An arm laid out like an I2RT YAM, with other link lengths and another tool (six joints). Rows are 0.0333 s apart.
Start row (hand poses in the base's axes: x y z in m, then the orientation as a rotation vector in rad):
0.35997 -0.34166 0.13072 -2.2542 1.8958 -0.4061
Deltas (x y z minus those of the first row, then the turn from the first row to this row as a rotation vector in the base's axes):
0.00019 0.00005 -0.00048 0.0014 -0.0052 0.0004
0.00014 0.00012 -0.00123 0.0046 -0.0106 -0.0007
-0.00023 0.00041 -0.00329 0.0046 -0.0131 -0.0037
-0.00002 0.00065 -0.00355 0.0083 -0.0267 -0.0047
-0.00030 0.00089 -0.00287 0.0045 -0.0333 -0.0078
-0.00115 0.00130 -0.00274 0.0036 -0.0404 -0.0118
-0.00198 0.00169 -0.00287 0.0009 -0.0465 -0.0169
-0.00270 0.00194 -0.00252 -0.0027 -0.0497 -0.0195
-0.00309 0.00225 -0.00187 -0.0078 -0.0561 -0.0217
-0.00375 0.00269 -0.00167 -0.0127 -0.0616 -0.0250
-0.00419 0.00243 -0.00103 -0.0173 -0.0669 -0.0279
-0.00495 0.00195 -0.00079 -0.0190 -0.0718 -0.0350
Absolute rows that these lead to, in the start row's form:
0.36016 -0.34161 0.13024 -2.2504 1.8925 -0.4100
0.36011 -0.34154 0.12949 -2.2441 1.8905 -0.4125
0.35974 -0.34125 0.12743 -2.2399 1.8929 -0.4156
0.35995 -0.34101 0.12717 -2.2282 1.8867 -0.4260
0.35967 -0.34077 0.12785 -2.2238 1.8880 -0.4373
0.35882 -0.34036 0.12798 -2.2164 1.8895 -0.4461
0.35799 -0.33997 0.12785 -2.2098 1.8931 -0.4559
0.35727 -0.33972 0.12820 -2.2077 1.8953 -0.4633
0.35688 -0.33941 0.12885 -2.2048 1.8958 -0.4755
0.35622 -0.33897 0.12905 -2.2014 1.8980 -0.4867
0.35578 -0.33923 0.12969 -2.1983 1.8997 -0.4974
0.35502 -0.33971 0.12993 -2.1899 1.9060 -0.5051

